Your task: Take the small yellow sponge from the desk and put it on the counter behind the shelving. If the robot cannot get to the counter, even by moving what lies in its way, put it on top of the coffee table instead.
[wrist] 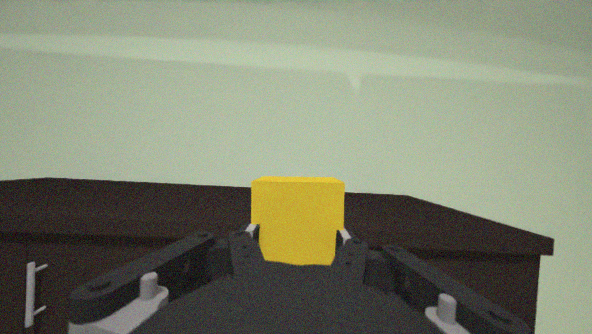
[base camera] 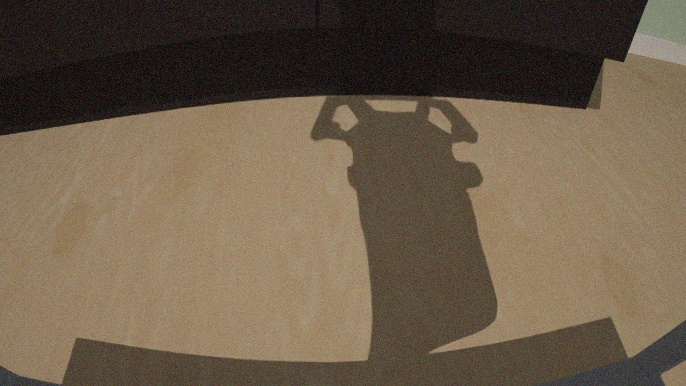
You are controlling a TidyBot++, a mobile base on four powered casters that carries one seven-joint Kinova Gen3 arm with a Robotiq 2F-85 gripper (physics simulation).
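Observation:
The small yellow sponge is held upright between the fingertips of my gripper in the wrist view. My gripper is shut on it. Beyond the sponge is a dark brown counter with a flat top, its right end showing in the wrist view. The sponge is apart from my view of the counter top's surface, in front of its near edge or over it; which, I cannot tell. In the base camera view the counter's dark front and base stand ahead, and the gripper shows there as a shadow.
A pale green wall rises behind the counter. A light handle is on the counter's front at the left. Light wooden floor lies between the base and the counter, with the arm's shadow across it.

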